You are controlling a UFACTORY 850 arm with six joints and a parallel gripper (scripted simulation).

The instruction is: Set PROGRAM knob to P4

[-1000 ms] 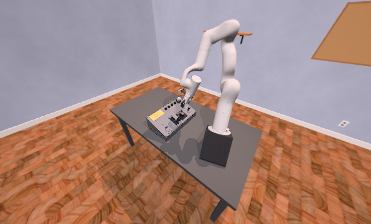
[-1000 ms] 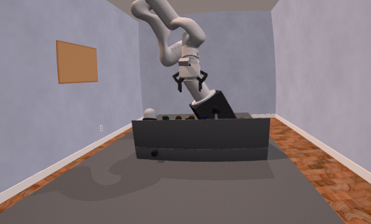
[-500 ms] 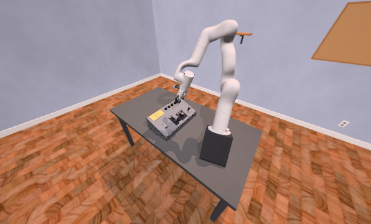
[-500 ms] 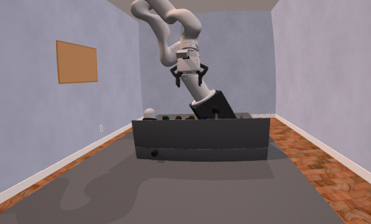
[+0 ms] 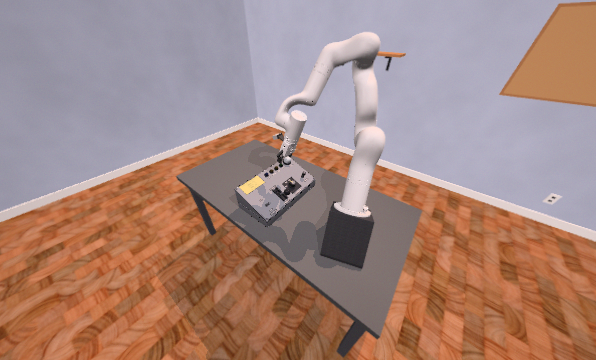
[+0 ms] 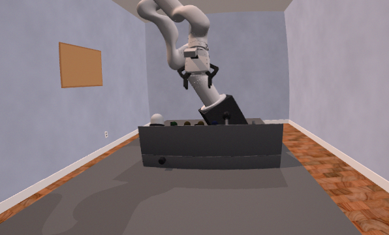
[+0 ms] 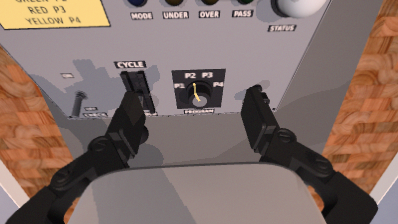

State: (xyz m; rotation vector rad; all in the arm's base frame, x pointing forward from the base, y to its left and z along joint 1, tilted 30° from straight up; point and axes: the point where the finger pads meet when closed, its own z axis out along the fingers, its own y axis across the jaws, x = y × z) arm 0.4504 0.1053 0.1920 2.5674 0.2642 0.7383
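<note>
My hand is 30 mm past the grey console, 50 mm to the right of it and 200 mm above it. Also, from my hand: mode knob: 50 mm behind, 130 mm to the right, 180 mm below; then black ball-ended lever: 90 mm behind, 100 mm to the left, 170 mm below; then check toggle: 70 mm behind, 220 mm to the left, 180 mm below.
</note>
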